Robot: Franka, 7 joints.
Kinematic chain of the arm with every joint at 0, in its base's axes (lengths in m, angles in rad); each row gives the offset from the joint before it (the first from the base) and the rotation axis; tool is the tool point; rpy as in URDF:
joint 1: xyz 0 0 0.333 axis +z
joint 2: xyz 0 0 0 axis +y
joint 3: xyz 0 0 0.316 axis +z
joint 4: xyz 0.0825 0 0 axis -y
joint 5: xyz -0.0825 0 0.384 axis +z
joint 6: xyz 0 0 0 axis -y
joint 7: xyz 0.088 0 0 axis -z
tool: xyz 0 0 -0.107 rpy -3.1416 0 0
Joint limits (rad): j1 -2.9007..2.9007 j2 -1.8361..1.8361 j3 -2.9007..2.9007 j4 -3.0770..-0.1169 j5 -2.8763..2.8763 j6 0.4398..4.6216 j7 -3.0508..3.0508
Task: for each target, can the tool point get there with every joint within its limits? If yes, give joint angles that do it. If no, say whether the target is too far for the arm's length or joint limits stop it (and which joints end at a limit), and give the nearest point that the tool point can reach.
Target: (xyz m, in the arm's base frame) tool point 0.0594 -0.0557 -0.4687
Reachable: no: joint limits stop it (at a limit: joint 2) | nearest point 0.0899 -0.0843 -0.3361 | short by 0.139 m
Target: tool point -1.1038 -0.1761 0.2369
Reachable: no: too far | nearest point -0.8441 -0.1347 0.2595 | short by 0.264 m
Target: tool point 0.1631 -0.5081 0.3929
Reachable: yes | joints -2.0233 -0.0081 0.6583 -2.3513 -0.8479 3.0170 0.4973
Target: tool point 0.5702 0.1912 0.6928
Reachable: yes | joints -1.1689 -0.2197 1.3771 -1.7674 0.1442 2.7908 -2.1727
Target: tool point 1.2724 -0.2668 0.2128
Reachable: no: too far | nearest point 0.8361 -0.1753 0.2540 | short by 0.448 m
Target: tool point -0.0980 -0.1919 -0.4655
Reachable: no: joint limits stop it (at a limit: joint 2) | nearest point -0.1032 -0.2021 -0.3578 | short by 0.108 m
